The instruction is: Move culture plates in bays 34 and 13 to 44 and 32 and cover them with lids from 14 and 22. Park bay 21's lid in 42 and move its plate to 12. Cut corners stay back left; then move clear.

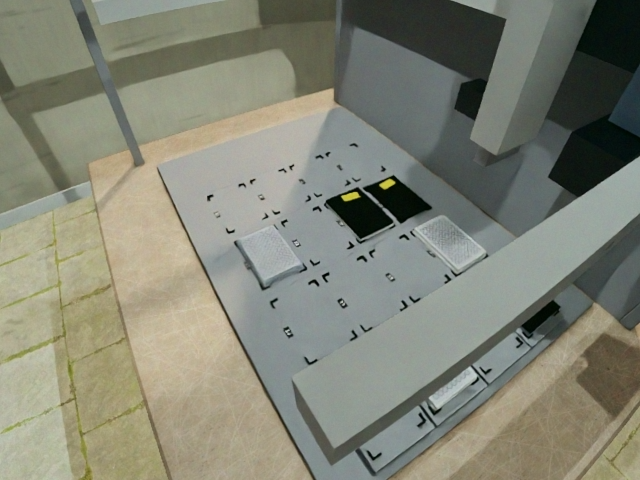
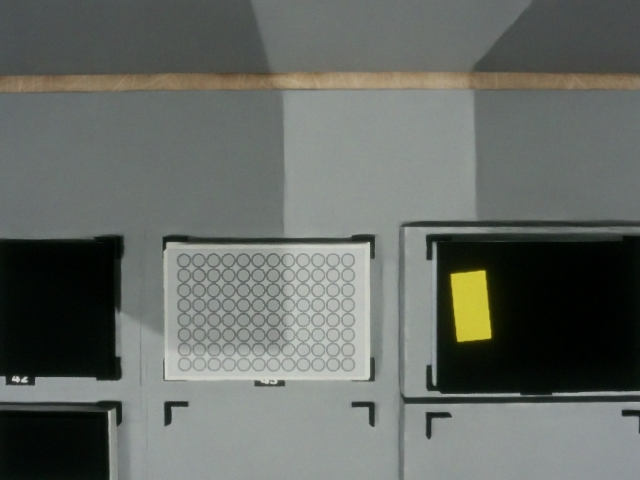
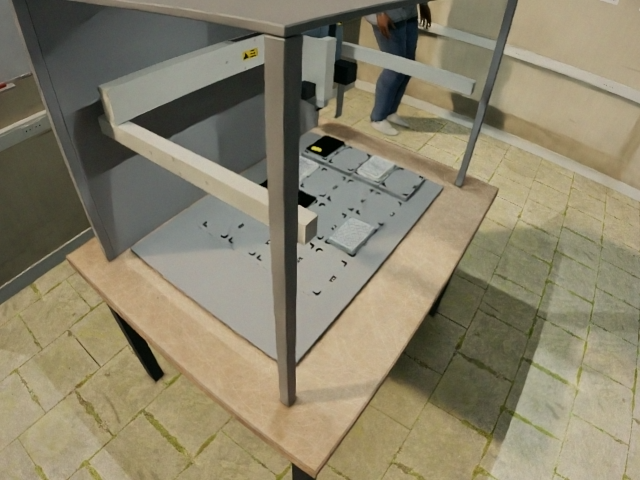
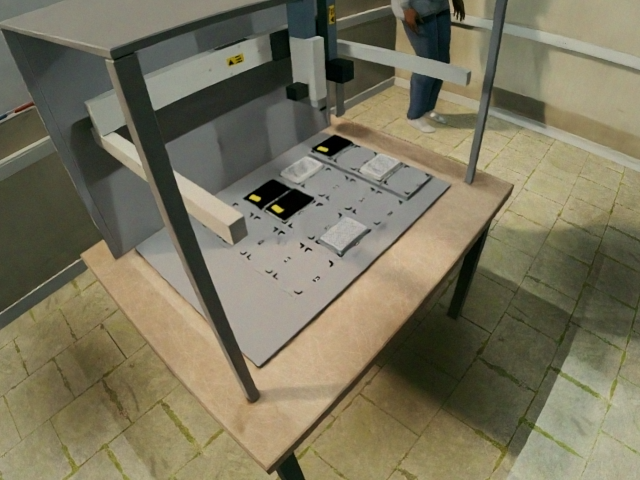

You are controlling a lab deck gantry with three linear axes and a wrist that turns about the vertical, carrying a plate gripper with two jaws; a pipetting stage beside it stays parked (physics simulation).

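Places are measured from the robot's base along level axes (x ahead, y left, z up), in metres.
Pixels of known places: gripper, fingertip midpoint: point(image 3: 328, 113) point(image 4: 331, 112); robot's base, origin of the base link: point(image 1: 209, 197) point(image 3: 317, 293) point(image 4: 298, 293).
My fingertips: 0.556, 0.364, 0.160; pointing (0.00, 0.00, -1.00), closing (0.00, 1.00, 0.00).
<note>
Ahead of a thing's pixels: the offset from my fingertips to its top centre, as dx, dy, dz.
A black lid with yellow label @[+0.000, +0.000, -0.129] point(image 1: 540, 317) point(image 2: 558, 330) point(image 3: 326, 144) point(image 4: 338, 143) lies level on the plate in bay 44, whose pale edge shows. Another black lid @[-0.328, -0.107, -0.144] point(image 1: 366, 217) point(image 2: 51, 444) point(image 4: 295, 200) covers the plate in bay 32. A third lid @[-0.328, +0.000, -0.152] point(image 1: 403, 201) point(image 2: 56, 307) point(image 4: 268, 191) lies flat in bay 42. An uncovered plate @[-0.328, -0.321, -0.146] point(image 1: 271, 255) point(image 3: 353, 235) point(image 4: 344, 234) sits in bay 12. My gripper point(image 3: 330, 105) point(image 4: 331, 108) is raised above the back right, off the plates, open and empty; its second jaw is mostly hidden. The cut corners are hard to make out.
An uncovered plate @[-0.164, +0.000, -0.146] point(image 1: 449, 242) point(image 2: 268, 310) point(image 3: 308, 167) point(image 4: 301, 169) sits in bay 43. Another plate @[+0.000, -0.214, -0.131] point(image 1: 454, 387) point(image 3: 376, 167) point(image 4: 379, 166) stands in bay 24 on the raised right strip. The pale pipetting stage point(image 1: 522, 82) point(image 3: 325, 67) point(image 4: 309, 67) hangs beside my gripper.
</note>
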